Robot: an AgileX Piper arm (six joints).
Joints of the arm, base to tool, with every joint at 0 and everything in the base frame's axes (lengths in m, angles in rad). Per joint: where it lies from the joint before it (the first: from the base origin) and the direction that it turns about. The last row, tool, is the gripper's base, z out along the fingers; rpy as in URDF.
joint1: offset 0 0 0.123 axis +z
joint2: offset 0 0 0 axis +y
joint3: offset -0.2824 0 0.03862 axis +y
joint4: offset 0.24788 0 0.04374 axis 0.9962 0 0.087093
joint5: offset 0 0 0 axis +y
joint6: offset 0.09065 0 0.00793 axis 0.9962 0 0.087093
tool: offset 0 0 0 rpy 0 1.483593 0
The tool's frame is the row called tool.
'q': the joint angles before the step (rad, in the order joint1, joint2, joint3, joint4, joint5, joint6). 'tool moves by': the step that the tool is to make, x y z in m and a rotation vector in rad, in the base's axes. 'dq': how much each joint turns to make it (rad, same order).
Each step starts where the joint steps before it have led.
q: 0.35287 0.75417 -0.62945 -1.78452 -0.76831 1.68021
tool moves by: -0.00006 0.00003 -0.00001 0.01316 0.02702 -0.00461
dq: 0.00005 0.00000 0.00001 -0.00002 -0.00065 0.03042
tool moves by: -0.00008 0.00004 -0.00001 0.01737 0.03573 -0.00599
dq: -0.00002 0.00002 -0.00001 0.00002 -0.00105 0.04014
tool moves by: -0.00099 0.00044 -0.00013 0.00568 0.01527 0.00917
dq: -0.00006 -0.00004 -0.00001 -0.00003 -0.01204 0.01440
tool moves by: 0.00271 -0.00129 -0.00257 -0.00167 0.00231 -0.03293
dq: 0.00008 0.00003 0.00931 0.00005 0.03366 0.00080
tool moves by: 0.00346 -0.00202 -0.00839 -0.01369 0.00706 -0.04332
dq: -0.00007 -0.00001 0.02788 -0.00004 0.04631 -0.01031
